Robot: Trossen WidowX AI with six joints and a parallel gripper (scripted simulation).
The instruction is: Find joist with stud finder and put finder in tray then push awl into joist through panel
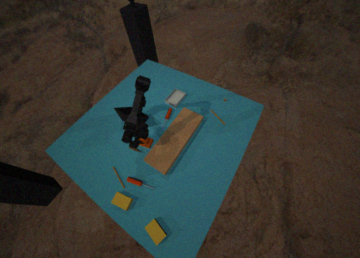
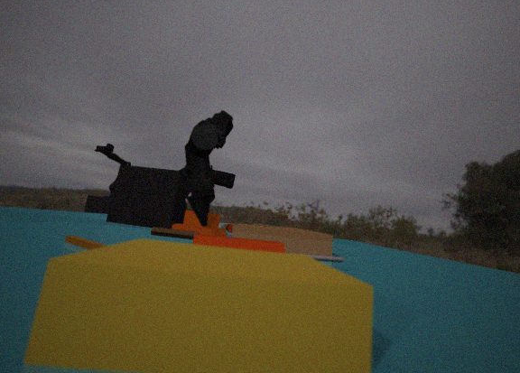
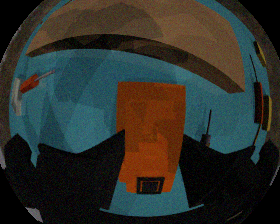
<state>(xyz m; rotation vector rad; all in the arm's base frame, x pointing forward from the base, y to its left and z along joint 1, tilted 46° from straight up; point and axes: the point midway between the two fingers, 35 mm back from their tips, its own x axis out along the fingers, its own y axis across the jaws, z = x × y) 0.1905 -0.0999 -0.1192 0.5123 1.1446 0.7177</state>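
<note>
The awl is 8 cm to the right of my gripper tip and 2 cm below it. From my gripper tip the other things lie so: stud finder 2 cm behind, 2 cm above, 1 cm to the right; then white tray 47 cm to the left, 5 cm behind, 1 cm below.
</note>
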